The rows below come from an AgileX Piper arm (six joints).
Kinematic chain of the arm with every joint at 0, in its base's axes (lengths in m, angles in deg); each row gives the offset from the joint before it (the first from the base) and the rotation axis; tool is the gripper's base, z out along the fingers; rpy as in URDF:
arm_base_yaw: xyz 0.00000 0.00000 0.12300 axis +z
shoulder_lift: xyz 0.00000 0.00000 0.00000 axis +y
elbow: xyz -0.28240 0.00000 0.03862 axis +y
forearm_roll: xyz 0.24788 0.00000 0.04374 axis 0.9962 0 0.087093
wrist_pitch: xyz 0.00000 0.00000 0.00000 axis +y
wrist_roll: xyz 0.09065 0.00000 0.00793 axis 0.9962 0 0.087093
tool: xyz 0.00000 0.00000 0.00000 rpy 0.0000 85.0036 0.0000
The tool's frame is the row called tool.
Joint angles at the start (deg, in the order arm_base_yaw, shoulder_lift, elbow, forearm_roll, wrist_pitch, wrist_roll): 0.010, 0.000, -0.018, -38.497, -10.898, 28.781
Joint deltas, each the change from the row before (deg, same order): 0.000, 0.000, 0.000, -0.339, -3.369, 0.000; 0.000, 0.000, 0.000, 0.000, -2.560, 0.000; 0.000, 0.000, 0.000, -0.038, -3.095, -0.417; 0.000, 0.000, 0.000, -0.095, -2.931, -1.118; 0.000, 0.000, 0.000, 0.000, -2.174, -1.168; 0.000, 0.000, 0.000, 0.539, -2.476, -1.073; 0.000, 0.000, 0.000, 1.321, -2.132, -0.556; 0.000, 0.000, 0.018, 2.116, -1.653, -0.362; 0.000, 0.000, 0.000, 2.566, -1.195, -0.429
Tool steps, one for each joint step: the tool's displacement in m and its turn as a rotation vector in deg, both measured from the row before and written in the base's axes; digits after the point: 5 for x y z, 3 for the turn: -0.00151, 0.00335, 0.00389, -0.521, -2.631, 2.067; -0.00135, 0.00246, 0.00294, -0.140, -1.994, 1.599; -0.00186, 0.00294, 0.00347, -0.592, -2.493, 1.794; -0.00198, 0.00277, 0.00318, -1.265, -2.537, 1.419; -0.00161, 0.00198, 0.00232, -1.150, -1.988, 0.902; -0.00200, 0.00191, 0.00283, -0.524, -2.229, 1.136; -0.00187, 0.00103, 0.00281, 0.734, -1.848, 1.164; -0.00155, -0.00005, 0.00260, 1.725, -1.426, 0.979; -0.00122, -0.00090, 0.00244, 2.152, -1.120, 0.665
